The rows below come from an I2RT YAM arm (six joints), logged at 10 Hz.
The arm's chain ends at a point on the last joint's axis. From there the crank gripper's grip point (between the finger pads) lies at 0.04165 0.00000 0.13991 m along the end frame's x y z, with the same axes.
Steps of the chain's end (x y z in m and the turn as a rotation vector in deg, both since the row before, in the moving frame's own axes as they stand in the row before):
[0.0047 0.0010 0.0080 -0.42 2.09 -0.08]
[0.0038 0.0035 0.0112 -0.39 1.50 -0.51]
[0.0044 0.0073 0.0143 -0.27 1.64 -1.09]
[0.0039 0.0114 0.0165 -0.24 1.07 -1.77]
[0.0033 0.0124 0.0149 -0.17 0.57 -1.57]
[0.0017 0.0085 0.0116 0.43 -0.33 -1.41]
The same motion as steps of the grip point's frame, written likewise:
[0.0098 0.0020 0.0064 -0.42 2.09 -0.08]
[0.0075 0.0041 0.0101 -0.39 1.50 -0.51]
[0.0084 0.0071 0.0131 -0.27 1.64 -1.09]
[0.0065 0.0107 0.0157 -0.24 1.07 -1.77]
[0.0047 0.0117 0.0145 -0.17 0.57 -1.57]
[0.0009 0.0064 0.0118 0.43 -0.33 -1.41]

